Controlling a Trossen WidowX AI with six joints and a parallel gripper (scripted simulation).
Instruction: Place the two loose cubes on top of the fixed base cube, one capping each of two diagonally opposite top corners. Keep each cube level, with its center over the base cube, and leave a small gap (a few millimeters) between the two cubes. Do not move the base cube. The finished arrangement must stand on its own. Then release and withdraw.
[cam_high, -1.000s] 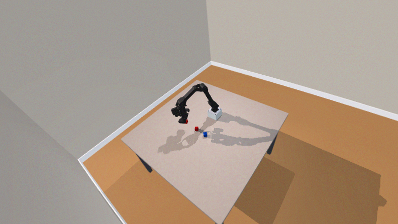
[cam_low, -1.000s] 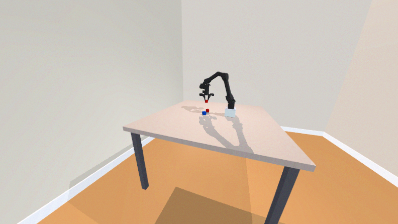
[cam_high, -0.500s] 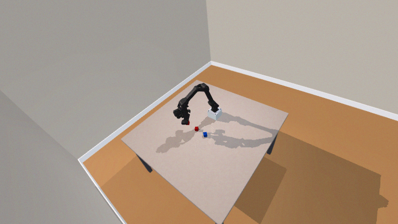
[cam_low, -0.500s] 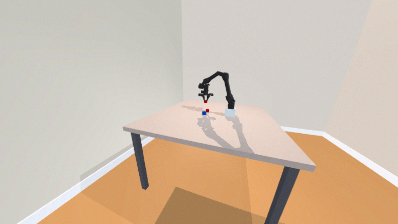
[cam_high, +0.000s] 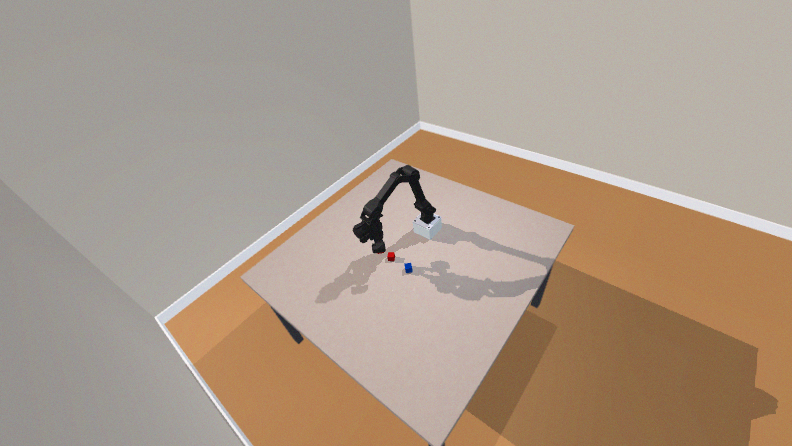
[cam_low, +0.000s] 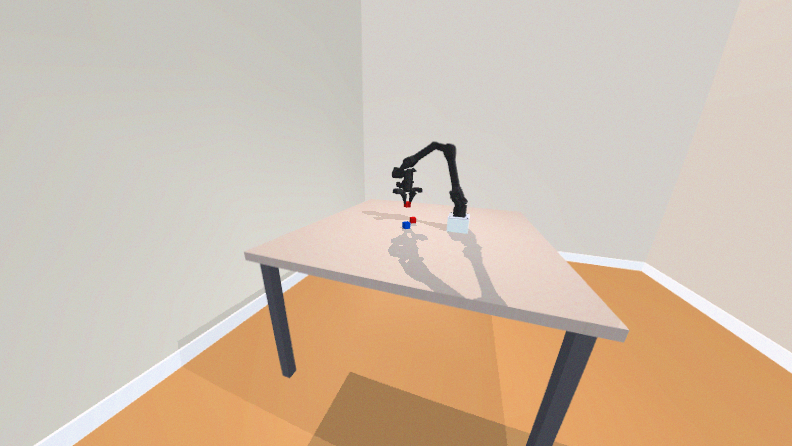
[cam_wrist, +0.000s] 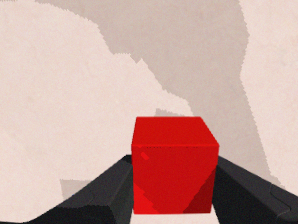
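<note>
Right now my gripper tip is 130 mm to the right of the blue cube, 90 mm above it and 60 mm past it.
</note>
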